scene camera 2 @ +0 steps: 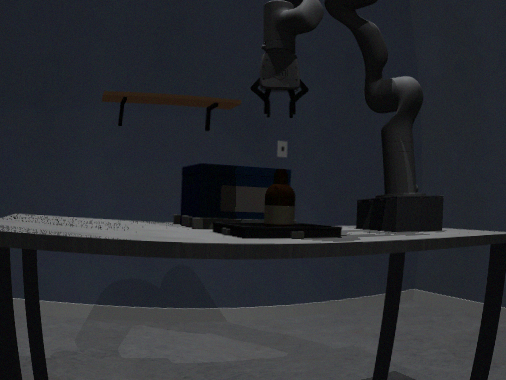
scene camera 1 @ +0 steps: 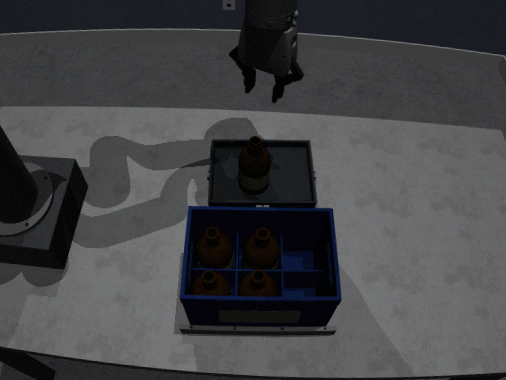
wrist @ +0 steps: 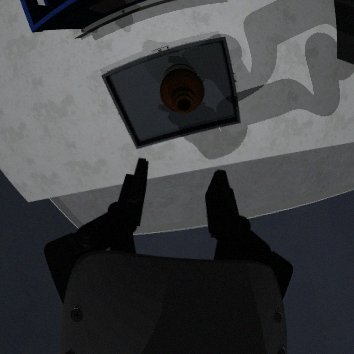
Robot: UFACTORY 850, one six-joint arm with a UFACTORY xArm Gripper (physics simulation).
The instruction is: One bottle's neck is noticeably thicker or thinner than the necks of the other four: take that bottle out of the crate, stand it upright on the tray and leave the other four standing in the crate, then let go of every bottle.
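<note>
A brown bottle (scene camera 1: 254, 165) (scene camera 2: 280, 200) (wrist: 182, 87) with a pale label stands upright on the dark tray (scene camera 1: 295, 201) (scene camera 2: 325, 232) (wrist: 122, 112). The blue crate (scene camera 1: 260, 299) (scene camera 2: 207, 192) (wrist: 34, 26) holds four brown bottles, standing in its left and middle columns in scene camera 1: back left (scene camera 1: 214, 252), back middle (scene camera 1: 261, 252), front left (scene camera 1: 211, 287) and front middle (scene camera 1: 258, 287). Its two right compartments hold no bottle. The lower parts of these bottles are hidden. My gripper (scene camera 1: 261, 95) (scene camera 2: 279, 115) (wrist: 178, 177) is open and empty, high above the tray bottle and apart from it.
The crate stands close beside the tray on the pale table (scene camera 1: 410, 225) (scene camera 2: 100, 231). A low strip (scene camera 1: 300, 329) runs along the crate's front foot. The arm's base (scene camera 1: 65, 210) (scene camera 2: 412, 212) stands at the side. A wooden shelf (scene camera 2: 170, 99) hangs on the wall.
</note>
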